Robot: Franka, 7 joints.
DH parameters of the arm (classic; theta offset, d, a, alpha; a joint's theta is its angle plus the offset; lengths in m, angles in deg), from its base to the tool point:
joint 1: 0 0.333 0 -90
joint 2: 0 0 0 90
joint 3: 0 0.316 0.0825 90
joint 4: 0 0 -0.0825 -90
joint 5: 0 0.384 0 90
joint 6: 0 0 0.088 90
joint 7: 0 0.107 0 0
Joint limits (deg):
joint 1: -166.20..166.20
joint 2: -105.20..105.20
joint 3: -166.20..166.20
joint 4: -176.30..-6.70
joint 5: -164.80..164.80
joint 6: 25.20..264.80
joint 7: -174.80..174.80
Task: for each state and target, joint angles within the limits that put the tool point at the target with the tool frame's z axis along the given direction. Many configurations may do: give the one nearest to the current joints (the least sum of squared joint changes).
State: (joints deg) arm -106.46 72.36 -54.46 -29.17 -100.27 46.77 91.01
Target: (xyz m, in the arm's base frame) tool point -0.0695 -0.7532 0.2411 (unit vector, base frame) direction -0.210 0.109 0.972
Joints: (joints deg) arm -73.77 90.14 -45.87 -42.40 -110.00 60.30 91.01
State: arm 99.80 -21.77 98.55 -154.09 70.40 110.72 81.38
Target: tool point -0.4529 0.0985 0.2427 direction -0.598 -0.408 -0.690
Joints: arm 68.48 -30.83 98.78 -143.03 107.79 123.33 81.38
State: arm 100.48 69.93 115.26 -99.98 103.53 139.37 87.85
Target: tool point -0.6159 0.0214 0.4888 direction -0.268 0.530 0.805
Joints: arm 118.03 105.20 104.41 -111.43 114.72 94.16 87.85
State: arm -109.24 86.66 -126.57 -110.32 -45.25 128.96 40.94
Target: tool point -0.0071 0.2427 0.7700 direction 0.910 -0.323 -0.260
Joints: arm -146.56 63.58 -146.88 -120.25 -41.30 88.59 40.94
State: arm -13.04 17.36 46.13 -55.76 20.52 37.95 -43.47
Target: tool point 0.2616 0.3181 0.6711 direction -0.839 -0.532 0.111
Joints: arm -34.23 25.63 89.48 -95.48 68.27 25.20 -43.47
